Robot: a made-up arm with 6 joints.
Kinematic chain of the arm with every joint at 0, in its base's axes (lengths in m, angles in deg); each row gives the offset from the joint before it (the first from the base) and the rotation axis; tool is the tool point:
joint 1: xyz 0 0 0.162 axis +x
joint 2: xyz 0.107 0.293 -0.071 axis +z
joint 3: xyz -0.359 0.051 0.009 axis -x
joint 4: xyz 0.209 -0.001 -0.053 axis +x
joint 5: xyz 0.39 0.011 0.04 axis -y
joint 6: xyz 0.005 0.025 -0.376 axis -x
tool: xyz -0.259 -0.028 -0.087
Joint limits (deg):
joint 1: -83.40..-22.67
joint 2: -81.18..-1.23
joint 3: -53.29..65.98
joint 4: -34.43..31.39
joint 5: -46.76..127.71
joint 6: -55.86..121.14
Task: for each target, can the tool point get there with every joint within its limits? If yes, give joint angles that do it. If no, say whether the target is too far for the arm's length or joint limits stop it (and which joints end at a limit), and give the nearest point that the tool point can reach.
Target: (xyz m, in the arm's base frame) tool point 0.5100 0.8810 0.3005
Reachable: no: joint limits stop it (at a limit: joint 1, joint 3, joint 4, joint 6) | nearest point 0.5044 0.6770 -0.1712 | short by 0.514 m
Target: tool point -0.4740 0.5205 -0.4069
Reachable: no: joint limits stop it (at a limit: joint 2, joint 3) | nearest point -0.1278 0.4011 -0.2764 | short by 0.389 m
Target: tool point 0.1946 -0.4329 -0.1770
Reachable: yes | joints -78.42 -31.87 -22.28 -23.75 16.42 78.84
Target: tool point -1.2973 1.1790 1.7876
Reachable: no: too far | nearest point -0.1860 -0.0292 0.4474 | short by 2.119 m
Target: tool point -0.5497 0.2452 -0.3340
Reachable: no: joint limits stop it (at a limit: joint 1, joint 2) | nearest point -0.2687 0.1631 -0.1766 | short by 0.332 m
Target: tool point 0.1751 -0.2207 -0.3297
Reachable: yes | joints -30.73 -52.36 33.64 25.93 30.09 51.57
